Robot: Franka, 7 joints.
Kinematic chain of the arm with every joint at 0, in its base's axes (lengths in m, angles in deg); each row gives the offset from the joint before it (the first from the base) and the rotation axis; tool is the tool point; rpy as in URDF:
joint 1: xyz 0 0 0.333 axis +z
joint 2: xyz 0 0 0 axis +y
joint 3: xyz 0 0 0.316 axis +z
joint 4: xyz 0.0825 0 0 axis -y
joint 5: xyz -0.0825 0 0.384 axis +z
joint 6: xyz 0 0 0 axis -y
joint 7: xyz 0.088 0 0 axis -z
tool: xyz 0 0 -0.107 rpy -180 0 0
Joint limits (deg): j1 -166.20..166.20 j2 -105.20..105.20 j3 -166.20..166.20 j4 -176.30..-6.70 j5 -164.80..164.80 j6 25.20..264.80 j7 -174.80..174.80
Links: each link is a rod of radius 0.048 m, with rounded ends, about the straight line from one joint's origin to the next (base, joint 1, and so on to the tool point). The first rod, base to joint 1, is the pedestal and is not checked.
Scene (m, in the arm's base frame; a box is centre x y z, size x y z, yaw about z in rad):
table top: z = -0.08
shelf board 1: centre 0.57 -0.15 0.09 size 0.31 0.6 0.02 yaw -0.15
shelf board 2: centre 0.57 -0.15 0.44 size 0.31 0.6 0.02 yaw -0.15
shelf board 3: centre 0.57 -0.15 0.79 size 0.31 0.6 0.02 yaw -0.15
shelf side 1: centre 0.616 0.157 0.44 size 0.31 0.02 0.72 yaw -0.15
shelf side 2: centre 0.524 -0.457 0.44 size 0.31 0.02 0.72 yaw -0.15
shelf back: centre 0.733 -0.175 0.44 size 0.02 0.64 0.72 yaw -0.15
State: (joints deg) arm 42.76 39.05 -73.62 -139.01 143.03 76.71 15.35
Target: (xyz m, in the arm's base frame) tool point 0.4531 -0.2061 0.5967
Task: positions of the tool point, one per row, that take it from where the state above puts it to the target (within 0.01 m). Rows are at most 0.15 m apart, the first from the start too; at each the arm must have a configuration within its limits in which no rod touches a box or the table.
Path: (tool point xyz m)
1: 0.4235 -0.1907 0.2764
2: 0.3590 -0.1810 0.2756
3: 0.2969 -0.1597 0.2740
4: 0.2981 -0.2041 0.3305
5: 0.2954 -0.2259 0.4088
6: 0.2860 -0.2180 0.5013
7: 0.2645 -0.1776 0.5967
8: 0.3603 -0.2041 0.5968
9: 0.4531 -0.2061 0.5967

